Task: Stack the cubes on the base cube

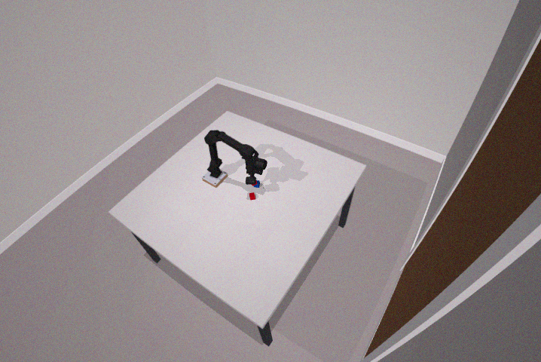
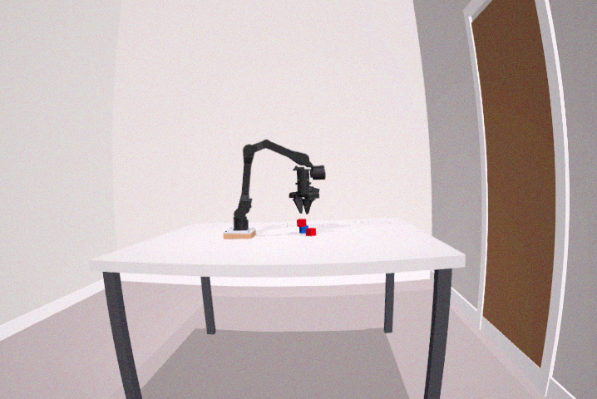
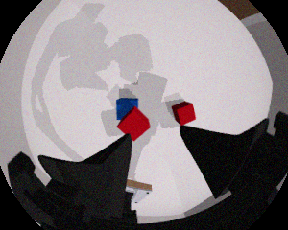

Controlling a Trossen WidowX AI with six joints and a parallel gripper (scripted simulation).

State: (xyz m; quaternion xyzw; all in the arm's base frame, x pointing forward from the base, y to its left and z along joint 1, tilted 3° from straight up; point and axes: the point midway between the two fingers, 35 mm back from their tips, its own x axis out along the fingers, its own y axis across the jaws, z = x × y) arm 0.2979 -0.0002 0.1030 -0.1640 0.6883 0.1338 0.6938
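My gripper tip is now 40 mm to the right of the blue cube and 80 mm above it.
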